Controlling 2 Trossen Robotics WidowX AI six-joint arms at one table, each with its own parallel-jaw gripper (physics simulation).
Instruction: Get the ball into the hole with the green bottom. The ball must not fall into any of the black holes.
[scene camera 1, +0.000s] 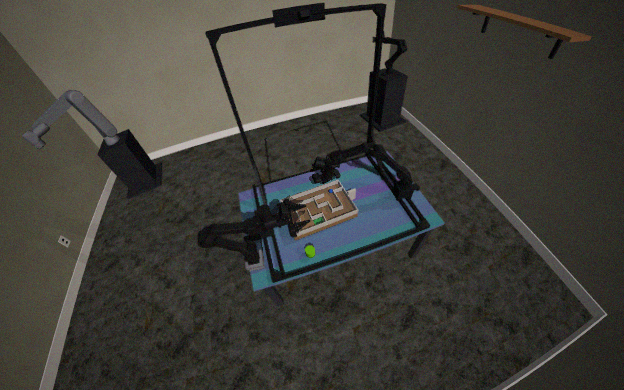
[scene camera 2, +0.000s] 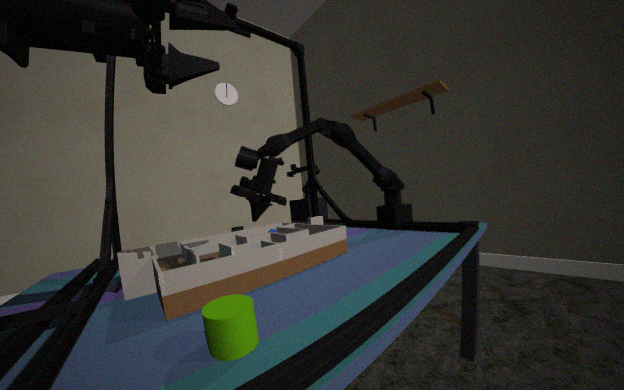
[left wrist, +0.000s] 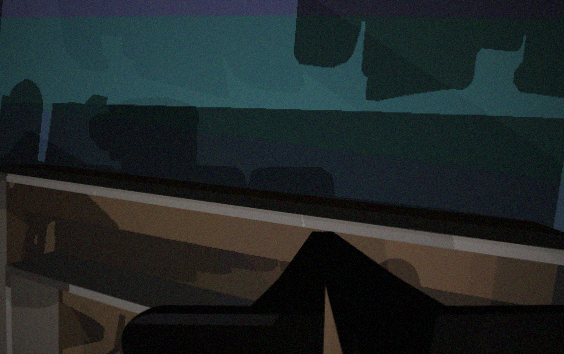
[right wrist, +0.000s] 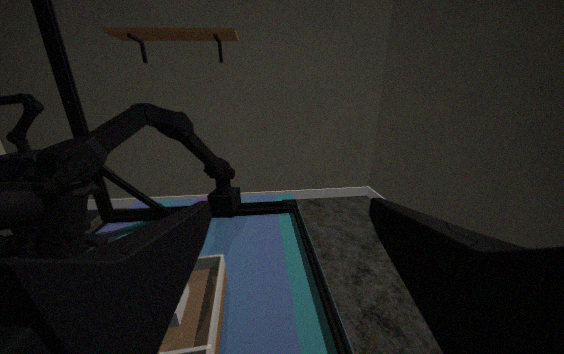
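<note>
The maze box (scene camera 1: 332, 219) (scene camera 2: 260, 280) (left wrist: 200, 204) (right wrist: 218, 300) has white walls and a brown floor and lies on the table. The blue ball (scene camera 1: 331, 191) (scene camera 2: 273, 231) is inside it, near the far wall towards the right in scene camera 1; it does not show in the left wrist view. The green-bottomed hole (scene camera 1: 318, 220) is near the front wall. The black holes cannot be made out clearly. My left gripper (scene camera 2: 256, 219) (left wrist: 321, 241) is shut and empty, pointing down above the far wall. My right gripper (scene camera 1: 306, 214) (scene camera 2: 233, 50) (right wrist: 290, 207) is open and empty, high above the box's left end.
A light green cylinder (scene camera 1: 310, 251) (scene camera 2: 230, 327) stands in front of the box. White tabs (scene camera 1: 352, 193) (scene camera 2: 135, 275) stick out at the box's ends. Inner walls divide the maze. Black frame bars (scene camera 1: 350, 252) run along the striped table's edges.
</note>
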